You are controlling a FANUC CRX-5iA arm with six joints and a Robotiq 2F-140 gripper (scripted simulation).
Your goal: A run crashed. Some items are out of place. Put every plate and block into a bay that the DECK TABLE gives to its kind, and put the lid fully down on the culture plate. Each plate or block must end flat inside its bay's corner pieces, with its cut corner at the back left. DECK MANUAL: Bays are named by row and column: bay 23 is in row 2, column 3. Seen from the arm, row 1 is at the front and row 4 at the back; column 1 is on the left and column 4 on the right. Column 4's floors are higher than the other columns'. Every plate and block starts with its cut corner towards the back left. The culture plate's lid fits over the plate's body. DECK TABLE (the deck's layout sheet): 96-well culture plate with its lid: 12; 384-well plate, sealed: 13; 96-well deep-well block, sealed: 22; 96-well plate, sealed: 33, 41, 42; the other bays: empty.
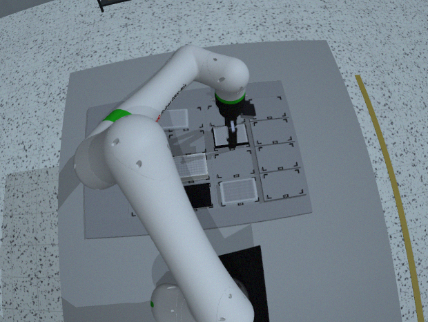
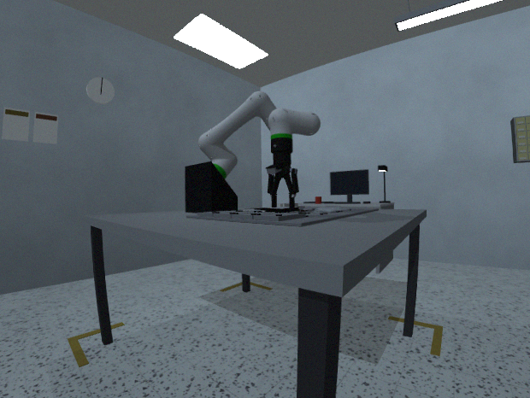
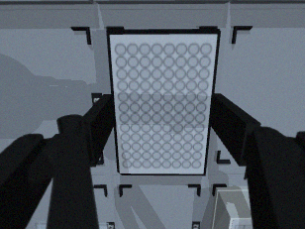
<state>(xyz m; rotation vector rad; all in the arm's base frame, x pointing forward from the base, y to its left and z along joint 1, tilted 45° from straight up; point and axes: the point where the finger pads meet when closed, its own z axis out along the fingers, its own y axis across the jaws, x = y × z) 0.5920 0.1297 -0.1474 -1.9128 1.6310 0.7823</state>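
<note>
My hand is 20 mm above the dark-sided plate. From my hand the other things lie so: 96-well plate 80 mm ahead, 230 mm to the left, 30 mm below; then black lid 230 mm behind, 140 mm to the left, 30 mm below; then deep-well block 130 mm behind, 150 mm to the left, 20 mm below.
</note>
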